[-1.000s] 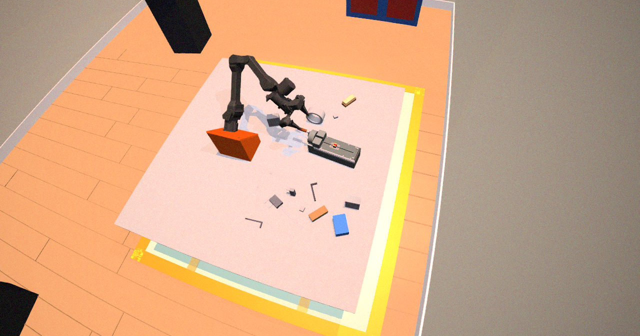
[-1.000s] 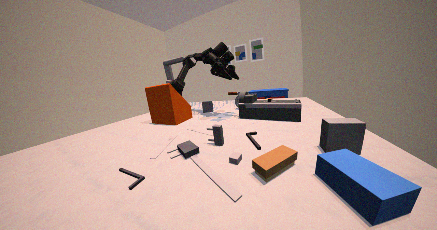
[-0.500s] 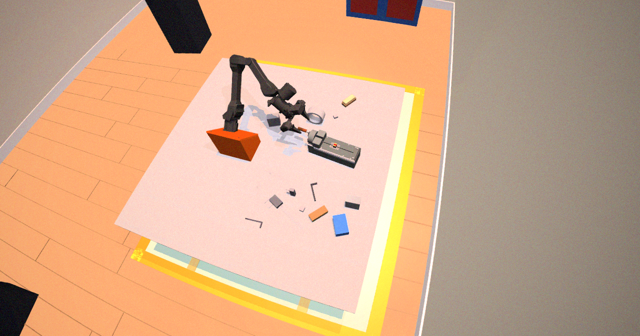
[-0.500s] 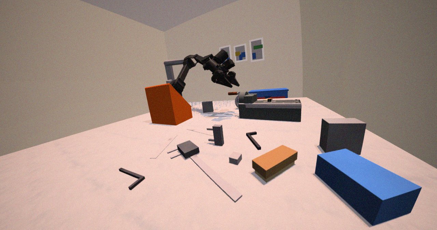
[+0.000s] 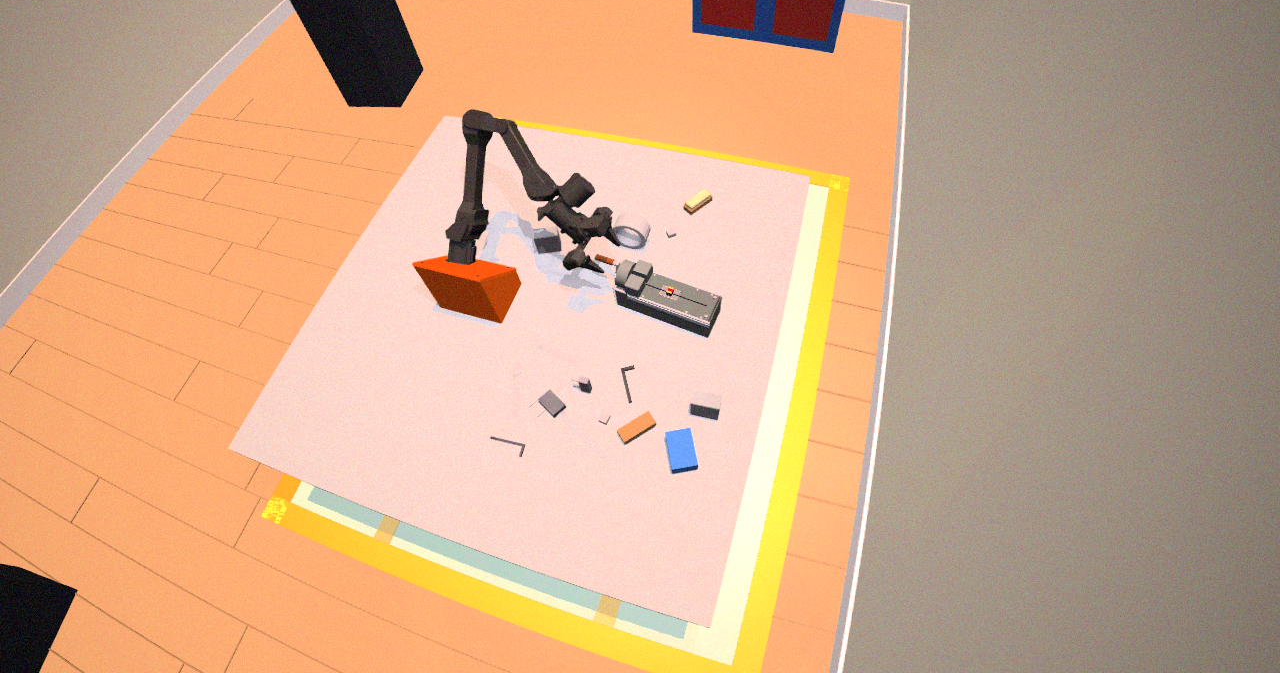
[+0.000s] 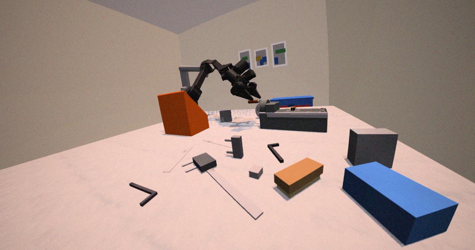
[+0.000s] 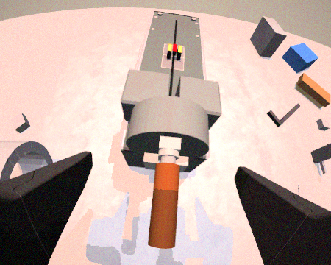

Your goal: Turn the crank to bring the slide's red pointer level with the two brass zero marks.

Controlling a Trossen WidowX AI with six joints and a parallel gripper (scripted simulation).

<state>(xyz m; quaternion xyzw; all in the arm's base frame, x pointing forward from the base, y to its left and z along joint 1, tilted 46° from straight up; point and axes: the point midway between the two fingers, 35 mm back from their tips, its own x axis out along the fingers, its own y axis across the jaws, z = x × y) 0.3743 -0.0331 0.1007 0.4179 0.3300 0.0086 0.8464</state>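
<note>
Right now the crank handle is 2 cm behind my gripper tip and 1 cm below it. The rest, counted from my gripper tip: red pointer (16 cm ahead, 5 cm to the right, 5 cm below); then blue block (44 cm to the right, 23 cm ahead, 11 cm below).
</note>
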